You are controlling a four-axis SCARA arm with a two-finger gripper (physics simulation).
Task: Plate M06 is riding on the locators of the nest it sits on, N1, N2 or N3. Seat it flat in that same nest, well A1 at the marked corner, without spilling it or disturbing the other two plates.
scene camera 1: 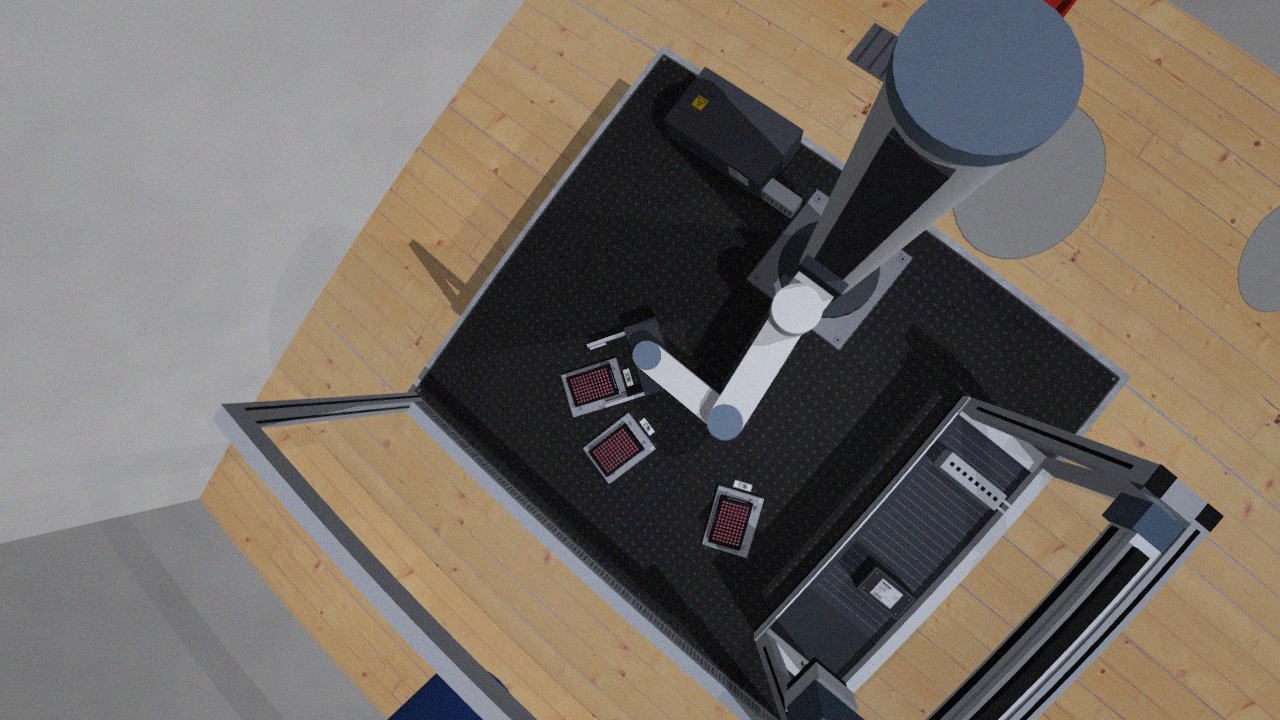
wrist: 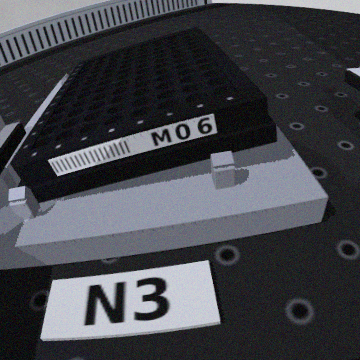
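Plate M06 is a black well plate with a white barcode label on its near side. It rests on the grey nest N3, marked by a white N3 tag. The plate sits skewed and raised, with its near edge close behind a small grey locator and its left corner at another locator. My gripper is open and empty. It hangs at the arm's end just right of the plate. Its fingers do not show in the wrist view.
Two other plates sit on their own nests on the black perforated table. The robot column stands behind. A dark box is at the far corner, and a rack unit at the right.
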